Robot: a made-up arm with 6 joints.
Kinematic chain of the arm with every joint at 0, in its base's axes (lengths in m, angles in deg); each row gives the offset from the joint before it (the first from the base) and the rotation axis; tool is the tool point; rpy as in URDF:
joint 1: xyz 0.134 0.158 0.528 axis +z
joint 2: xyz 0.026 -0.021 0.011 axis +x
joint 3: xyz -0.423 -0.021 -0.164 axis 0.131 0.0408 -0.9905
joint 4: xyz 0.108 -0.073 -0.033 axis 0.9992 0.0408 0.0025
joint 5: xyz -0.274 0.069 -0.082 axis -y
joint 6: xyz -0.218 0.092 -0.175 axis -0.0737 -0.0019 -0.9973
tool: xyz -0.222 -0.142 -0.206 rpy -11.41 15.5 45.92
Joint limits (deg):
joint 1: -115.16..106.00
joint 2: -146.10..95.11
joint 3: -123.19..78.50
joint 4: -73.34..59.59
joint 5: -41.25..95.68
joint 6: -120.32..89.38
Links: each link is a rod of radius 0.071 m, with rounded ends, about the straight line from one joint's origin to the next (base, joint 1, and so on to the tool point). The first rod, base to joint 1, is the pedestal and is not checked.
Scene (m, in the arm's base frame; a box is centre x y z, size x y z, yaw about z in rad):
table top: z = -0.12
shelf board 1: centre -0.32 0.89 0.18 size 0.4 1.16 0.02 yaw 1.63
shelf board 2: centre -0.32 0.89 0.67 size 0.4 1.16 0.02 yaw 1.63
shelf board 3: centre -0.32 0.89 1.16 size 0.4 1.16 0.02 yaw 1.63
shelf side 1: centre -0.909 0.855 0.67 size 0.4 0.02 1 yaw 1.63
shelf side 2: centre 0.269 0.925 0.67 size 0.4 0.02 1 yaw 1.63
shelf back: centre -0.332 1.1 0.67 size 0.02 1.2 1 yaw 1.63
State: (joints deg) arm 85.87 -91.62 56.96 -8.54 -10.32 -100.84
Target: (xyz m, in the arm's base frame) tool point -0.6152 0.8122 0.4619
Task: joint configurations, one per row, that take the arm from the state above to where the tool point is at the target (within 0.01 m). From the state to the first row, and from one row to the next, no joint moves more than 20 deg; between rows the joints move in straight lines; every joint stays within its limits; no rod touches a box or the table.
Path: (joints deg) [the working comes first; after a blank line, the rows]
Joints at the target: -5.04 22.89 73.85 -26.00 -38.86 -47.03
Straight joint move there: touches the table top.

1: 80.48 -80.55 45.47 8.49 -14.39 -90.26
2: 75.10 -69.49 33.97 25.53 -18.47 -79.68
3: 69.71 -58.42 22.48 42.56 -22.54 -69.10
4: 64.33 -47.35 10.98 59.59 -26.62 -58.51
5: 58.17 -31.18 24.49 53.72 -27.86 -63.12
6: 52.01 -15.00 37.99 47.86 -29.11 -67.73
7: 45.85 1.17 51.49 41.99 -30.36 -72.34
8: 39.69 17.34 65.00 36.13 -31.61 -76.94
9: 33.53 33.52 78.50 30.26 -32.86 -81.55
10: 20.68 29.97 76.95 11.51 -34.86 -70.04
11: 7.82 26.43 75.40 -7.24 -36.86 -58.54
12: -5.04 22.89 73.85 -26.00 -38.86 -47.03

